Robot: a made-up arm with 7 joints. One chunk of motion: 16 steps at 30 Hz.
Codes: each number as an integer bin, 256 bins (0 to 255) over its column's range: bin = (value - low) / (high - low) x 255, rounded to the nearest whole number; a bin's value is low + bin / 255 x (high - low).
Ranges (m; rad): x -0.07..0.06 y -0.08..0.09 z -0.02..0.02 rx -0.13..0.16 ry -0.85..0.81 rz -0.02..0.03
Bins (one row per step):
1: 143 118 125 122 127 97
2: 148 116 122 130 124 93
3: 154 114 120 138 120 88
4: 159 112 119 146 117 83
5: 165 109 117 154 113 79
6: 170 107 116 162 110 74
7: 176 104 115 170 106 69
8: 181 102 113 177 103 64
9: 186 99 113 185 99 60
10: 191 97 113 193 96 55
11: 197 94 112 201 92 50
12: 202 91 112 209 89 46
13: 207 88 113 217 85 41
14: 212 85 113 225 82 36
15: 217 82 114 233 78 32
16: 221 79 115 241 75 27
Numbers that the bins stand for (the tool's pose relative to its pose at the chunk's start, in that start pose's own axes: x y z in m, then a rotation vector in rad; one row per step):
1: 0.0029 -0.0013 -0.0004 0.0087 -0.0233 -0.0010
2: 0.0055 -0.0027 -0.0009 0.0178 -0.0428 -0.0018
3: 0.0085 -0.0040 -0.0012 0.0269 -0.0688 -0.0027
4: 0.0111 -0.0053 -0.0013 0.0360 -0.0884 -0.0037
5: 0.0141 -0.0073 -0.0016 0.0451 -0.1144 -0.0045
6: 0.0167 -0.0087 -0.0018 0.0542 -0.1339 -0.0055
7: 0.0197 -0.0107 -0.0020 0.0633 -0.1600 -0.0065
8: 0.0223 -0.0120 -0.0023 0.0713 -0.1795 -0.0075
9: 0.0248 -0.0140 -0.0023 0.0804 -0.2055 -0.0082
10: 0.0274 -0.0153 -0.0023 0.0895 -0.2251 -0.0092
11: 0.0304 -0.0173 -0.0024 0.0986 -0.2511 -0.0102
12: 0.0330 -0.0193 -0.0024 0.1077 -0.2706 -0.0110
13: 0.0355 -0.0213 -0.0023 0.1168 -0.2967 -0.0120
14: 0.0381 -0.0233 -0.0023 0.1259 -0.3162 -0.0129
15: 0.0406 -0.0253 -0.0021 0.1350 -0.3422 -0.0137
16: 0.0427 -0.0273 -0.0020 0.1441 -0.3618 -0.0147

